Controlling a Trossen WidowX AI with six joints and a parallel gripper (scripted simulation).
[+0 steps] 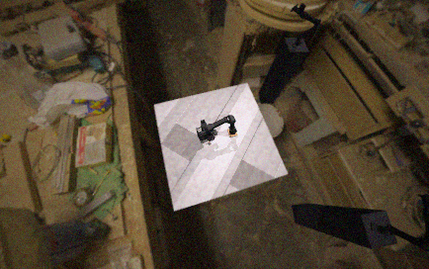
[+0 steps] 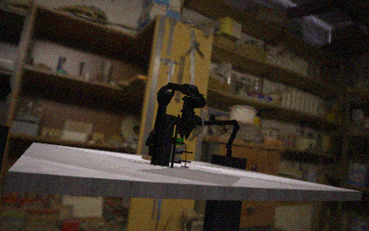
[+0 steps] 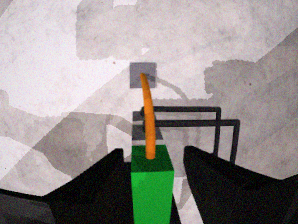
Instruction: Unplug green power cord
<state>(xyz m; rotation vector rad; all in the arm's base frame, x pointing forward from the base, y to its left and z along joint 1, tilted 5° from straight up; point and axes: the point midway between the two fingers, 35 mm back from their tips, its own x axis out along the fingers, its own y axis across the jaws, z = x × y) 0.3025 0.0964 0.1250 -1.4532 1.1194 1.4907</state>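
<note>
My gripper tip is now 2 cm short of the green plug, 5 cm to the left of it and 1 cm above it.
</note>
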